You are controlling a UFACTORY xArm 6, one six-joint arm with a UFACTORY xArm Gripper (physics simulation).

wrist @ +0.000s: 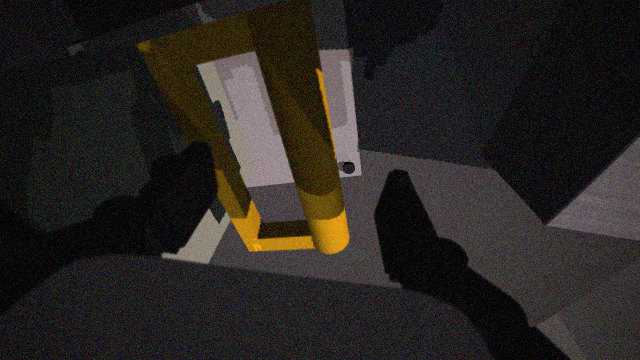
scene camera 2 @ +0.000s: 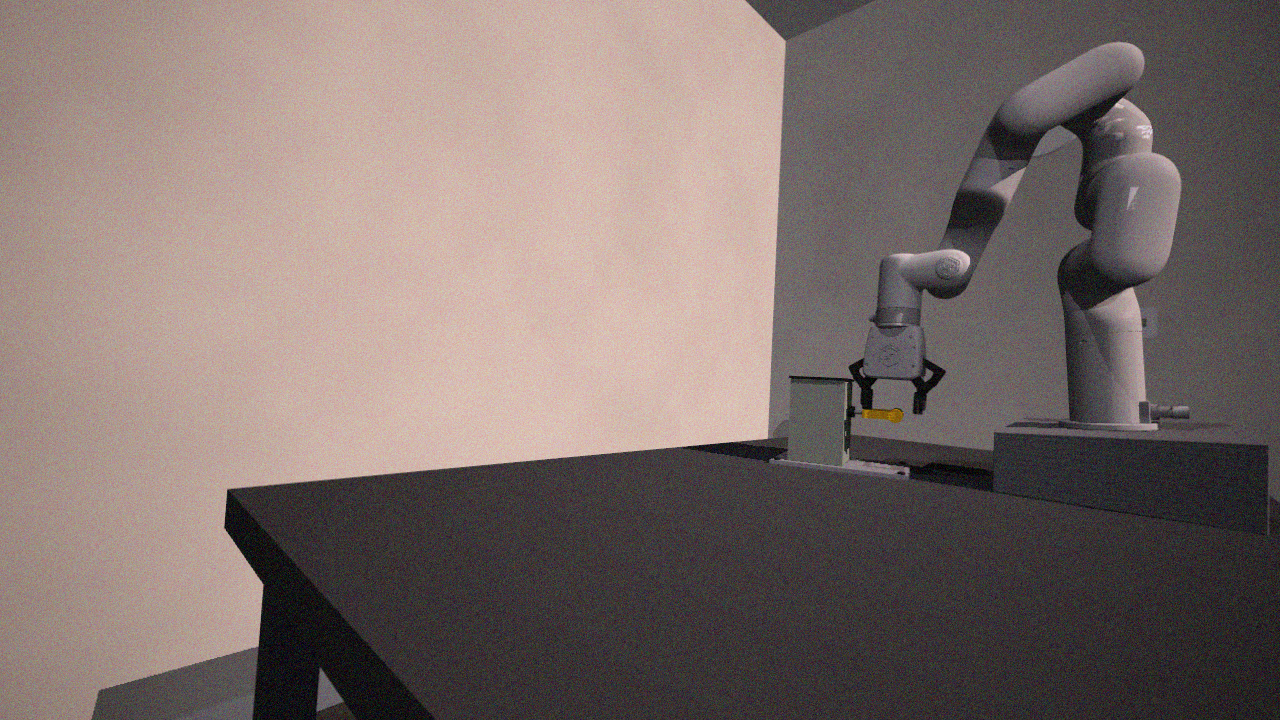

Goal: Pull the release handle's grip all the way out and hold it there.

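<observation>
The release handle (scene camera 2: 881, 415) (wrist: 327, 225) is a yellow rectangular loop with a round outer grip bar. It sticks out sideways from a pale green box (scene camera 2: 816, 420) on a light base plate (scene camera 2: 881, 470) (wrist: 352, 107). A short dark stem shows between box and handle in the scene view. My gripper (scene camera 2: 892, 408) (wrist: 298, 180) is open and points down, its fingertips about level with the handle's top. In the wrist view the grip bar lies between the fingers, nearer the right one. The left finger overlaps the handle's inner rail. Contact there cannot be told.
The dark table (scene camera 2: 716, 573) extends towards the scene camera. The arm stands on a grey pedestal (scene camera 2: 1127, 479) at the right. A pale wall (scene camera 2: 402, 268) rises behind the table at the left. The green box stands close beside the left finger.
</observation>
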